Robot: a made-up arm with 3 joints.
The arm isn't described. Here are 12 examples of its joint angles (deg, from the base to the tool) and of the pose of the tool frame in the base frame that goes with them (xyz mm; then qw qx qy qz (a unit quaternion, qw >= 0)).
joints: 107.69 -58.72 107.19
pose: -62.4 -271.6 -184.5 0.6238 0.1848 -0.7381 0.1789
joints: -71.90 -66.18 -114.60
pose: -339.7 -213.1 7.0 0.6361 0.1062 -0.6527 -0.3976
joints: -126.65 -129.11 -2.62
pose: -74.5 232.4 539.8 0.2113 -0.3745 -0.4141 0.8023
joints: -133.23 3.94 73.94
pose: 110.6 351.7 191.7 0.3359 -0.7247 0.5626 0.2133
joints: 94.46 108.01 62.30
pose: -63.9 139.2 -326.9 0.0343 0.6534 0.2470 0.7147
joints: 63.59 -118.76 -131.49
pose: -36.9 232.9 6.0 0.2356 -0.7771 0.0558 0.5810
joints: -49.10 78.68 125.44
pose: 31.5 -103.2 34.6 0.5565 0.3652 0.5499 0.5045
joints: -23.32 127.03 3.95
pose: 48.6 -437.1 383.2 0.4427 -0.0599 0.8792 -0.1657
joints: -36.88 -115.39 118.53
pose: -280.8 74.8 301.7 0.0293 -0.7756 -0.2645 0.5724
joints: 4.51 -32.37 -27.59
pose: -399.2 -465.9 30.9 0.9293 0.1031 -0.2615 -0.2395
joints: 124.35 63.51 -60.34
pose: -197.0 -225.0 -479.8 0.5770 0.5267 0.5903 0.2029
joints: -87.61 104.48 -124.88
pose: 75.0 386.9 45.2 0.2807 0.7019 0.1118 0.6450
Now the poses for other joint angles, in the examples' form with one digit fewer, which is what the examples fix.
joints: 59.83 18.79 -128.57
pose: -375 -218 238 0.444 0.086 0.505 -0.735
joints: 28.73 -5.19 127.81
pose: 83 -127 214 0.436 0.070 -0.242 0.864
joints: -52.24 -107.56 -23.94
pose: -110 -456 311 0.593 -0.104 -0.763 0.237
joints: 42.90 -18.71 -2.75
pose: -285 -468 -208 0.917 0.364 -0.143 -0.081
